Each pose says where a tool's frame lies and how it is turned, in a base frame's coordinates. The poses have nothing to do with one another.
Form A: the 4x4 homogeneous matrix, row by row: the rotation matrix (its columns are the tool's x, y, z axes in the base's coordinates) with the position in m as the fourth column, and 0 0 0 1 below. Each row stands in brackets.
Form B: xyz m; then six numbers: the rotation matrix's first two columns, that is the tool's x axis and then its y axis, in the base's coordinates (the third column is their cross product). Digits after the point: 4 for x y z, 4 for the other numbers.
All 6 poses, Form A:
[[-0.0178, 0.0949, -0.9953, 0.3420], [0.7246, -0.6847, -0.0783, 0.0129], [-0.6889, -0.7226, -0.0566, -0.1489], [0, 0, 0, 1]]
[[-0.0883, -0.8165, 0.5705, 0.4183], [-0.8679, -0.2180, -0.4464, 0.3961], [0.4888, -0.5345, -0.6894, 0.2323], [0, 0, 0, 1]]
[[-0.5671, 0.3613, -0.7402, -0.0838], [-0.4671, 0.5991, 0.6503, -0.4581], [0.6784, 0.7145, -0.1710, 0.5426], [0, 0, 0, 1]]
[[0.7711, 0.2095, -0.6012, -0.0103], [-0.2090, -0.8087, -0.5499, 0.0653], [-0.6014, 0.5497, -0.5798, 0.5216], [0, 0, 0, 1]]
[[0.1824, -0.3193, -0.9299, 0.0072], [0.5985, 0.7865, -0.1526, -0.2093], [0.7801, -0.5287, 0.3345, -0.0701], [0, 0, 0, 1]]
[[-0.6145, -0.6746, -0.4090, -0.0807], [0.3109, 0.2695, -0.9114, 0.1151], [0.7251, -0.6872, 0.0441, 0.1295], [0, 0, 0, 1]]
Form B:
0.3420, 0.0129, -0.1489, -0.0178, 0.7246, -0.6889, 0.0949, -0.6847, -0.7226
0.4183, 0.3961, 0.2323, -0.0883, -0.8679, 0.4888, -0.8165, -0.2180, -0.5345
-0.0838, -0.4581, 0.5426, -0.5671, -0.4671, 0.6784, 0.3613, 0.5991, 0.7145
-0.0103, 0.0653, 0.5216, 0.7711, -0.2090, -0.6014, 0.2095, -0.8087, 0.5497
0.0072, -0.2093, -0.0701, 0.1824, 0.5985, 0.7801, -0.3193, 0.7865, -0.5287
-0.0807, 0.1151, 0.1295, -0.6145, 0.3109, 0.7251, -0.6746, 0.2695, -0.6872

